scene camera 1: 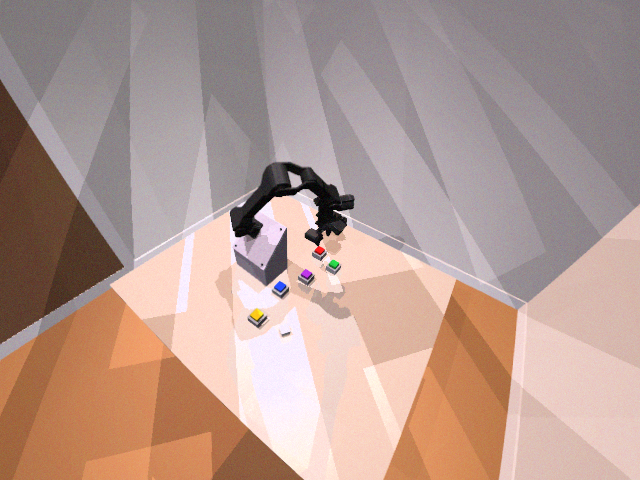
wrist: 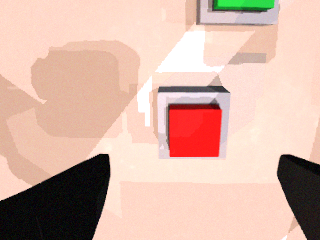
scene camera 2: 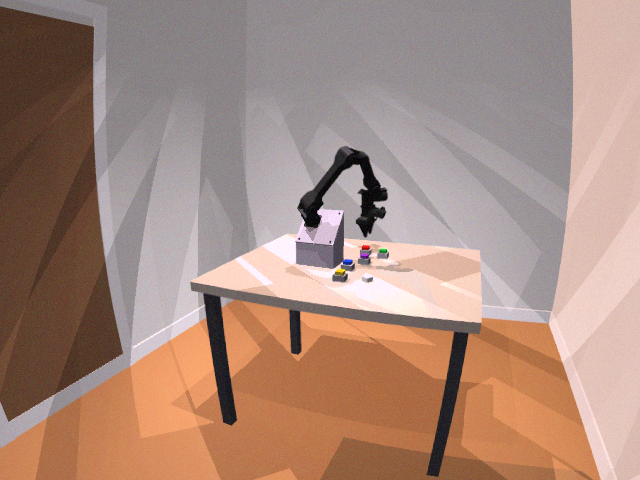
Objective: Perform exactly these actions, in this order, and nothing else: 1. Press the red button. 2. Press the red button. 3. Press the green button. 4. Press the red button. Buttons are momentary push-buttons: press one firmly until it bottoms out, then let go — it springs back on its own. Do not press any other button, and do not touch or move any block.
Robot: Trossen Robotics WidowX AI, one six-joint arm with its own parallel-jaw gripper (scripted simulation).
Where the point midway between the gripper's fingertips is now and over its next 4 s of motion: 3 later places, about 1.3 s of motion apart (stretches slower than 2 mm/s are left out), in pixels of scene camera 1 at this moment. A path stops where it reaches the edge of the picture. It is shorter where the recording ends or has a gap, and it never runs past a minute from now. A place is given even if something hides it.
The gripper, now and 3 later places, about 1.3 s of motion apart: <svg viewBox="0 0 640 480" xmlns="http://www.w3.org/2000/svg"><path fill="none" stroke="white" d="M322 241L320 248L320 246L318 249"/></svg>
